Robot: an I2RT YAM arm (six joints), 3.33 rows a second.
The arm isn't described. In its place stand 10 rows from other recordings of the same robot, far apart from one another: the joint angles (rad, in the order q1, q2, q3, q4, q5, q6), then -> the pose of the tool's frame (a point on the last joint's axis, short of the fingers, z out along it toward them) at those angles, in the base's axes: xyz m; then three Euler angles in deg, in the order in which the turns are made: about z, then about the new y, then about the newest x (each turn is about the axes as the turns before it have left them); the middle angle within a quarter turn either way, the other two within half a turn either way.
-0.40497 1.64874 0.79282 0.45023 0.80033 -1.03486 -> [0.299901, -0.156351, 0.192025, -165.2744, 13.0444, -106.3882]
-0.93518 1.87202 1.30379 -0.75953 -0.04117 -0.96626 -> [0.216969, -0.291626, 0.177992, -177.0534, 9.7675, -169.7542]
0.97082 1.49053 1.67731 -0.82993 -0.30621 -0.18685 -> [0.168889, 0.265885, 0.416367, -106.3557, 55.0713, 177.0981]
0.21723 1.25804 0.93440 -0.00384 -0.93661 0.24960 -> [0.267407, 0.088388, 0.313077, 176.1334, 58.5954, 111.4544]
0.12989 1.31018 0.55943 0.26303 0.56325 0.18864 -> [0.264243, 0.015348, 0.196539, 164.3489, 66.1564, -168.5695]
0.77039 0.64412 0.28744 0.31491 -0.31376 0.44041 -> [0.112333, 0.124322, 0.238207, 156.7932, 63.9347, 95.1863]
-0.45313 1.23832 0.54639 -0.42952 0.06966 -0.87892 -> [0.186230, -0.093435, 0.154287, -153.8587, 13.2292, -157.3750]
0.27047 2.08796 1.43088 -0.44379 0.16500 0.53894 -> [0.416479, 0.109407, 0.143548, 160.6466, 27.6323, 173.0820]
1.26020 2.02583 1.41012 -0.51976 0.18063 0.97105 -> [0.133432, 0.394771, 0.159271, -168.8430, 21.8693, 163.9765]
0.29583 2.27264 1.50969 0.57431 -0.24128 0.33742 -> [0.490757, 0.158463, 0.168806, 145.3345, 65.7886, 116.3601]
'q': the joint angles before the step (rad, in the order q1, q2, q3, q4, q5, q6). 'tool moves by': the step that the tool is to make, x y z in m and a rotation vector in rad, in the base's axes. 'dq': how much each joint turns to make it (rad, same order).
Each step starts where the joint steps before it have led.
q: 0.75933, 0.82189, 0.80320, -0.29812, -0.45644, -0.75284
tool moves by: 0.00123, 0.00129, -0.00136, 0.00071, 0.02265, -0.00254
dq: 0.00002, 0.00840, -0.00001, 0.00040, -0.00265, 0.01794
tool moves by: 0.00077, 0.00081, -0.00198, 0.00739, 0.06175, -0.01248
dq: -0.00040, 0.00686, 0.00001, -0.00842, -0.00421, 0.05492
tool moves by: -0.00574, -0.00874, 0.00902, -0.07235, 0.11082, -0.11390
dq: 0.00496, -0.00994, 0.07704, -0.18769, 0.10072, 0.07363
